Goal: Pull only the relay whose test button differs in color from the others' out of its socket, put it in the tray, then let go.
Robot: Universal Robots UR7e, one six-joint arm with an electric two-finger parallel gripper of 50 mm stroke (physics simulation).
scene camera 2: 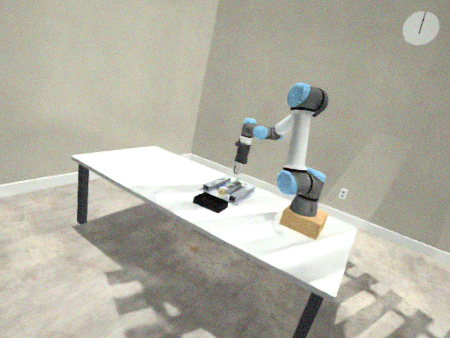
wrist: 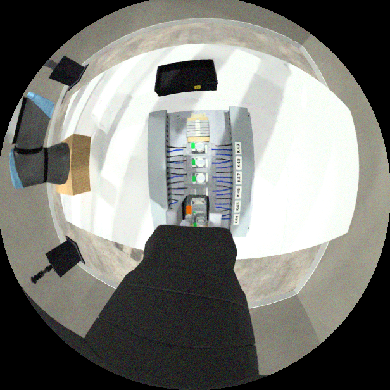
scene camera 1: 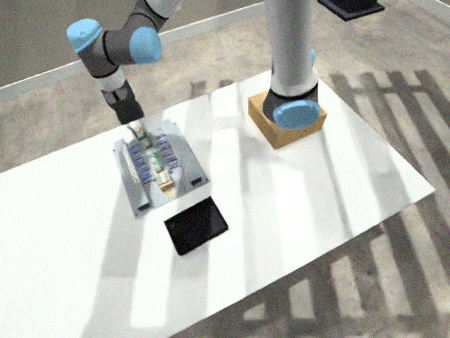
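Seen in the pictures: gripper, fingertip midpoint: point(scene camera 2: 236, 172) point(scene camera 1: 141, 135); arm's base at its link origin: point(scene camera 2: 302, 210).
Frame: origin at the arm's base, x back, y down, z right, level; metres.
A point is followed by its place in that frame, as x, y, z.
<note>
My gripper point(scene camera 1: 138, 130) @(-0.492, -0.035, 0.073) point(scene camera 2: 236, 169) @(-0.492, -0.035, 0.073) point(wrist: 197, 202) is shut on the relay with the orange test button point(wrist: 198, 204) and holds it above the grey panel point(scene camera 1: 192, 167) @(-0.376, 0.044, -0.064) point(wrist: 158, 150). In the wrist view the black gripper body hides part of the panel's near end. Relays with green buttons stand in the row at K49 point(wrist: 200, 147), K48 point(wrist: 200, 162) and K47 point(wrist: 200, 178). The K46 socket point(wrist: 199, 191) shows no relay. Another green button point(wrist: 194, 224) shows partly behind the held relay. The black tray point(scene camera 1: 173, 238) @(-0.506, 0.062, -0.261) point(scene camera 2: 210, 205) @(-0.397, 0.060, -0.299) point(wrist: 175, 90) lies beyond the panel's far end, apart from it.
Beige terminal blocks point(scene camera 1: 166, 186) @(-0.477, 0.054, -0.090) point(wrist: 198, 130) stand at the tray end of the relay row. Wiring ducts with blue and black wires flank the row; the K44 to K49 labels are on one duct. The arm's base stands on a wooden block point(scene camera 1: 280, 138) @(-0.063, 0.027, -0.094) point(scene camera 2: 300, 224) @(0.030, 0.040, -0.090) point(wrist: 81, 165) to one side.
</note>
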